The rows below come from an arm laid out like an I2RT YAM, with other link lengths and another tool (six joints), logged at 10 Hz.
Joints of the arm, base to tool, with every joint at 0 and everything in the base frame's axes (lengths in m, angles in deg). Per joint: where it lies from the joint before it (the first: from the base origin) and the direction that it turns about. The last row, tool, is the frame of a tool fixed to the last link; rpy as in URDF.
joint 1: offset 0 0 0.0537 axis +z
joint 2: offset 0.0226 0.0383 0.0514 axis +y
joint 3: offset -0.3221 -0.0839 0 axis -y
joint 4: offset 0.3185 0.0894 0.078 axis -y
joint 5: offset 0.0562 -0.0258 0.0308 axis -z
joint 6: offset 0.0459 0 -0.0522 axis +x
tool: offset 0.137 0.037 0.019 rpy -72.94 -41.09 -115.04
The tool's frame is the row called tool.
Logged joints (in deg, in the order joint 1, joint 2, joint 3, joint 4, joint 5, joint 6), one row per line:
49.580 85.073 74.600 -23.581 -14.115 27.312
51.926 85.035 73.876 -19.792 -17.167 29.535
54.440 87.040 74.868 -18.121 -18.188 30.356
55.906 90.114 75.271 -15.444 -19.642 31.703
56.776 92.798 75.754 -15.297 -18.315 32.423
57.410 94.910 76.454 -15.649 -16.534 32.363
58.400 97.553 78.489 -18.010 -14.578 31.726
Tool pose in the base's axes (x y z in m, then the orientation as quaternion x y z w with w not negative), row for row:
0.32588 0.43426 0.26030 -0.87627 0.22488 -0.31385 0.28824
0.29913 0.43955 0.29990 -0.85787 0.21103 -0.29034 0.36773
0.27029 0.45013 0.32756 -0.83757 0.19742 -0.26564 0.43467
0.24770 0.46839 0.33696 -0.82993 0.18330 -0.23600 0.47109
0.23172 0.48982 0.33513 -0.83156 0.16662 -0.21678 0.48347
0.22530 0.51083 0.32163 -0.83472 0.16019 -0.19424 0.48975
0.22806 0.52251 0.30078 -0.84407 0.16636 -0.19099 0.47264
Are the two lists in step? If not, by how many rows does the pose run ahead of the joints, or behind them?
The pose runs 2 rows behind the joints: the pose in row i belongs to the joints in row i - 2.
